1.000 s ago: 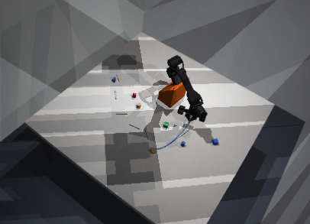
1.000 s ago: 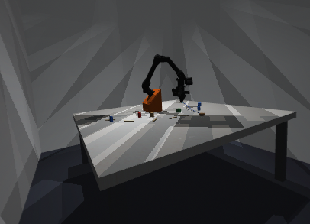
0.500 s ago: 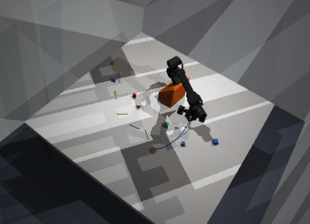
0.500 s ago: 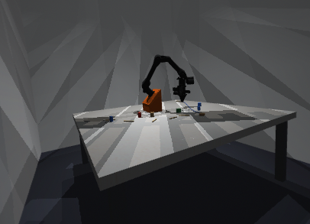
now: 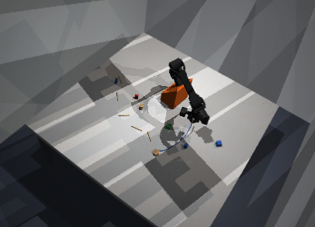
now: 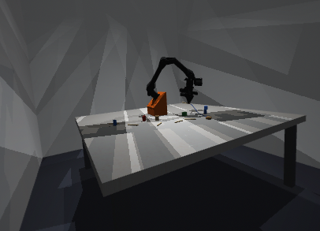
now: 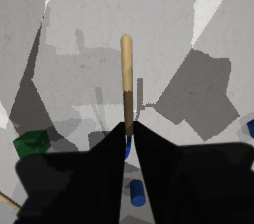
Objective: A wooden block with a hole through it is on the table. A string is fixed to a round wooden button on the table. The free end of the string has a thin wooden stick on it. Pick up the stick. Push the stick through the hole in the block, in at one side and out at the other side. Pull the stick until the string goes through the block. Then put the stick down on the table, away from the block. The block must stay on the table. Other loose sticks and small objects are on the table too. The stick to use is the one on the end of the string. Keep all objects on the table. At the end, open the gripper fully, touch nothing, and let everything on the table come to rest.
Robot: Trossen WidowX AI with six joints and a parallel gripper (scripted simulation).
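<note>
My gripper tip is 13 cm short of the blue cylinder, 7 cm to the right of it and 6 cm above it. Round my gripper tip: thin wooden stick (1 cm behind, 1 cm to the right); blue cube (4 cm behind, 21 cm to the left, 6 cm below); green block (10 cm ahead, 11 cm to the right, 6 cm below).
</note>
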